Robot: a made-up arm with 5 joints.
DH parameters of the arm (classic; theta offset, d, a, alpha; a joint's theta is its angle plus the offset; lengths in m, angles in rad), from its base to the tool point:
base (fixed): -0.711 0 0.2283 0
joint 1: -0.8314 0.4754 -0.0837 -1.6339
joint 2: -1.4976 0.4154 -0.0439 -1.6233
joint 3: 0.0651 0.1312 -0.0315 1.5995
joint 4: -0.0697 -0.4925 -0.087 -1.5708
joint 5: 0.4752 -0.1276 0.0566 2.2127
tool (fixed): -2.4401 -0.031 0 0
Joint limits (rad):
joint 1: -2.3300..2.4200
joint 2: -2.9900..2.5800
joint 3: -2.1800..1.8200
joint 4: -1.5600..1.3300
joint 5: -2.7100..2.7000
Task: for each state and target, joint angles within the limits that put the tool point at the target. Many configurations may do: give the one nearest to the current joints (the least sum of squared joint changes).
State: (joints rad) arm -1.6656 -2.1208 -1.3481 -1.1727 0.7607
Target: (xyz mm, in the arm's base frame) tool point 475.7 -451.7 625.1
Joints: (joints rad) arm -2.3300 -1.5230 -1.1318 -0.9057 0.0918
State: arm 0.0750 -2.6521 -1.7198 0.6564 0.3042
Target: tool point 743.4 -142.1 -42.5
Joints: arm -0.4125 -2.9900 -2.0466 0.3529 0.7105
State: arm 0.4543 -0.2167 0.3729 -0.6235 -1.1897
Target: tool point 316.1 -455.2 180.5
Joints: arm -0.0303 -0.8327 0.7101 -0.8410 -1.1219
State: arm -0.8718 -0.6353 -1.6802 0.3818 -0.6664
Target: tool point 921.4 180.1 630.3
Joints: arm -0.1913 -1.2607 -2.1800 0.5272 -0.4199
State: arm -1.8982 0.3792 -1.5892 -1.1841 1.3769
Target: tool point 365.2 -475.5 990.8
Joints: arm -1.6053 -0.5897 -1.7799 -0.8215 1.3141
